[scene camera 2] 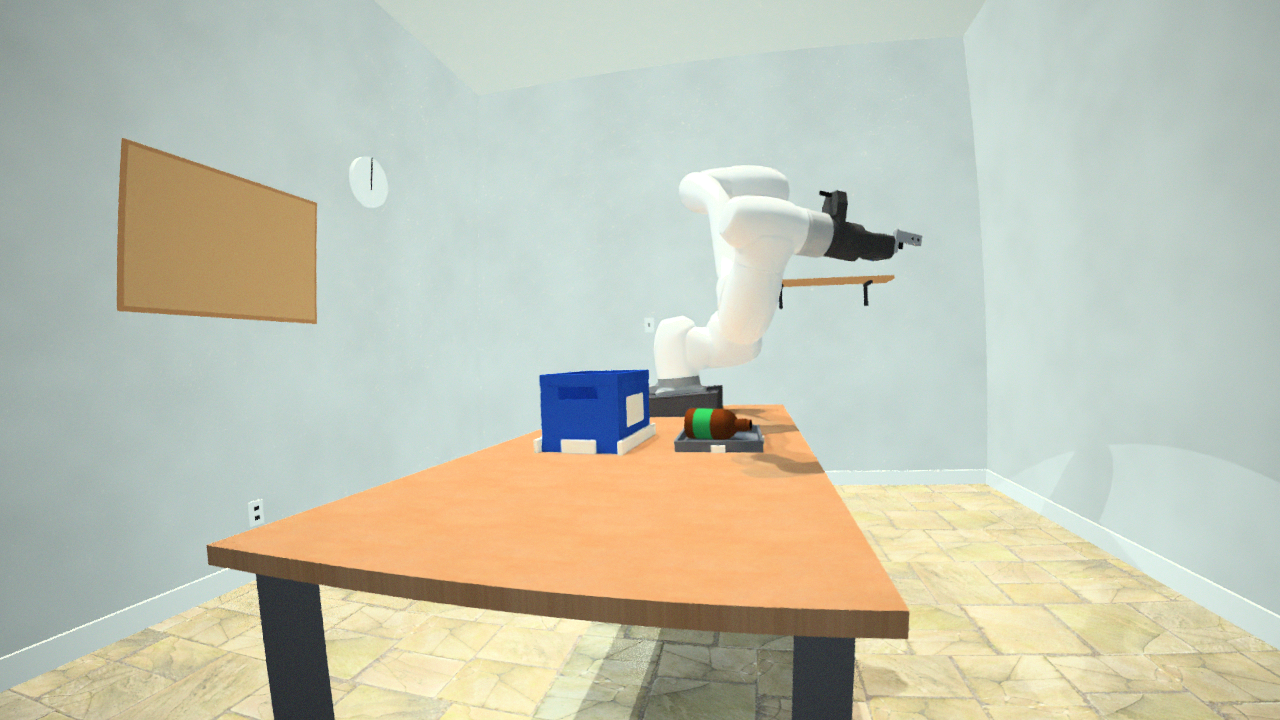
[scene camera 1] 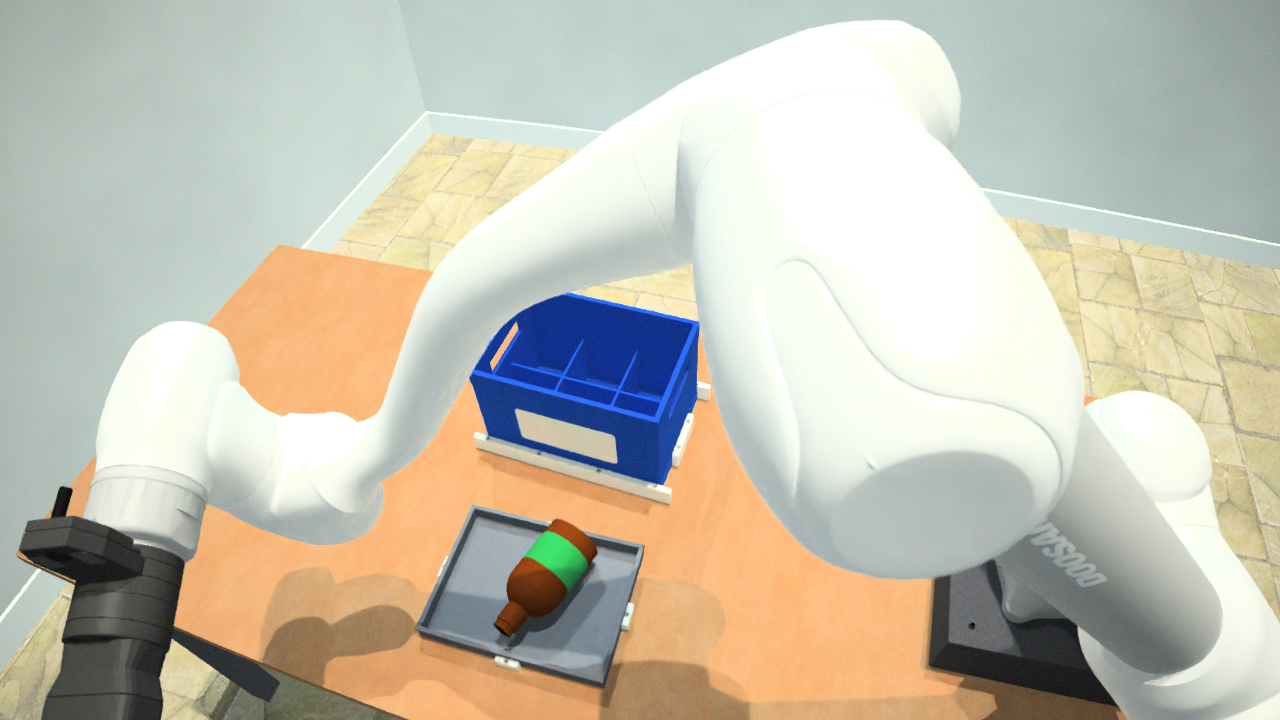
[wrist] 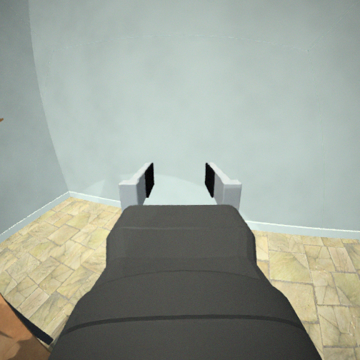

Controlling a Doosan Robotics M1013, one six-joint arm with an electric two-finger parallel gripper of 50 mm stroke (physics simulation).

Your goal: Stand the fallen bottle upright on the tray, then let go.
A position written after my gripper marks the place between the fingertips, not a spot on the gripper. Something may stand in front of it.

In view: my gripper [scene camera 2: 911, 242].
My gripper is seen too in the wrist view [wrist: 179, 173].
